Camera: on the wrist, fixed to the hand. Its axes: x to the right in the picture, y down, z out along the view.
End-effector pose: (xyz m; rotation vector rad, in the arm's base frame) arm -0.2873 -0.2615 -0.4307 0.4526 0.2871 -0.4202
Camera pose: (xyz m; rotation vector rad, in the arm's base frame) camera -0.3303 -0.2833 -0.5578 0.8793 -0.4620 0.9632
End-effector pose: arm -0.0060 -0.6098 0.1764 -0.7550 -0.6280 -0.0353
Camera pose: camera 0.0408 -0.7374 0.1775 -0.6565 -0.1759 1.5719
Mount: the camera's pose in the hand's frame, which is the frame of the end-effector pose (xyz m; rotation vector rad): 0.0148 -0.0830 -0.1066 0.4299 -0.2837 1.5217
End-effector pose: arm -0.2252 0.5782 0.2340 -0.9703 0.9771 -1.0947
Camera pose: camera -0.3448 0.5349 0.2819 0.1207 0.8540 0.1512
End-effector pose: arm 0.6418 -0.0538 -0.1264 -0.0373 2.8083 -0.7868
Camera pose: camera 0.6008 -0.0717 0.0019 1.6074 1.5469 -0.7447
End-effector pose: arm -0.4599 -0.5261 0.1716 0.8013 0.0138 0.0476
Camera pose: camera -0.4453 -0.5066 0.0379 1.0787 -0.8848 1.4034
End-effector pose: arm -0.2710 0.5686 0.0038 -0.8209 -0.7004 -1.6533
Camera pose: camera -0.3711 0.4934 -0.0490 -0.8840 -0.3609 -0.0176
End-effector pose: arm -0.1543 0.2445 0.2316 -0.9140 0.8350 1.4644
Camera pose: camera -0.0638 0.1629 0.1715 0.4811 1.6642 2.3937
